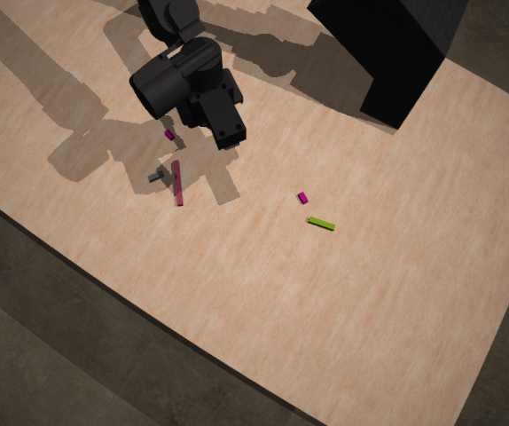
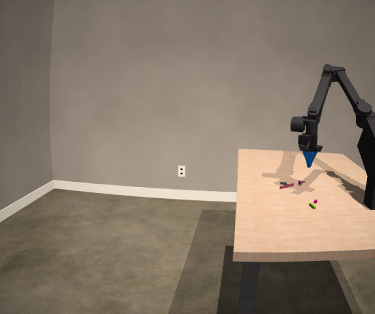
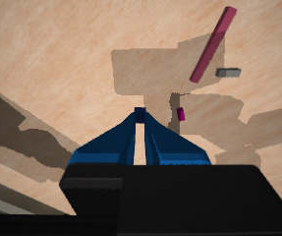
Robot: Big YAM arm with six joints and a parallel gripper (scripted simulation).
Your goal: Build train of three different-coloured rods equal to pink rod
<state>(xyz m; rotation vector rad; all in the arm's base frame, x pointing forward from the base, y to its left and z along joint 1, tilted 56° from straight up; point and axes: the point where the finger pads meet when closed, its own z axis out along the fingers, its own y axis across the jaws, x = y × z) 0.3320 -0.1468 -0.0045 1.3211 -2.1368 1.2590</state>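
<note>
Right now my hand is 10 cm short of the pink rod, 1 cm to the left of it and 10 cm above it. The rest, counted from my hand: grey rod 11 cm ahead, 6 cm to the right, 10 cm below; then blue rod 1 cm below; then lime rod 1 cm ahead, 25 cm to the left, 10 cm below.
</note>
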